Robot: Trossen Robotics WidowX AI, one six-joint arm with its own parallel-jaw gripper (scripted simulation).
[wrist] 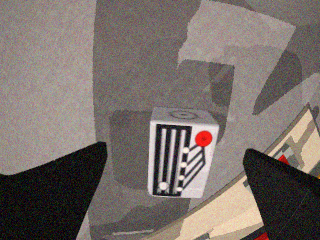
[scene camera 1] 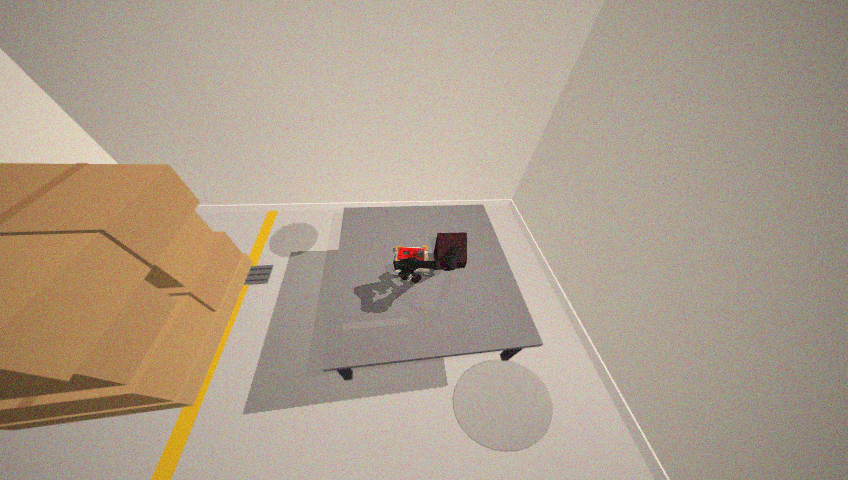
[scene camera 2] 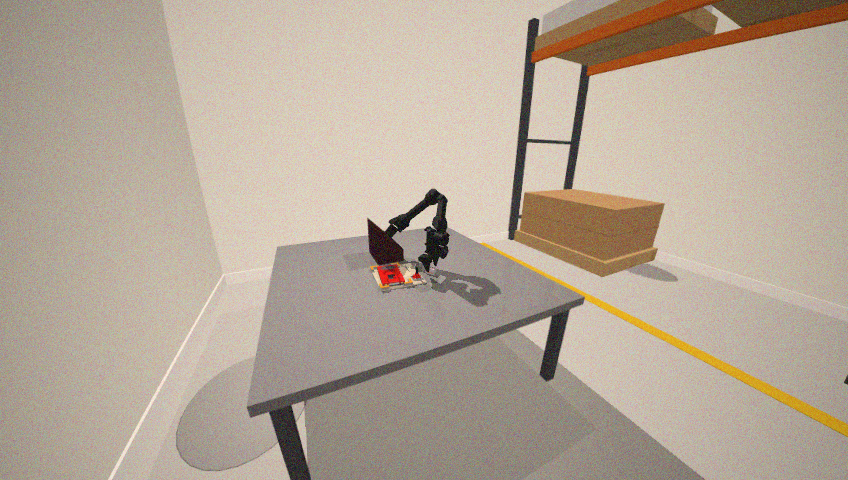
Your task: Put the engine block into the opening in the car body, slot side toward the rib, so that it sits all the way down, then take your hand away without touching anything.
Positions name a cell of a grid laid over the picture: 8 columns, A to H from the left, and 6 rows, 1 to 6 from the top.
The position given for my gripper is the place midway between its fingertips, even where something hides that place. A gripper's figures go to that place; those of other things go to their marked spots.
Labels:
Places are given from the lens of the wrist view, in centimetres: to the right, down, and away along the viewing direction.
my gripper (wrist: E4): 1, 2, 9
engine block (wrist: E4): 1, 1, 8

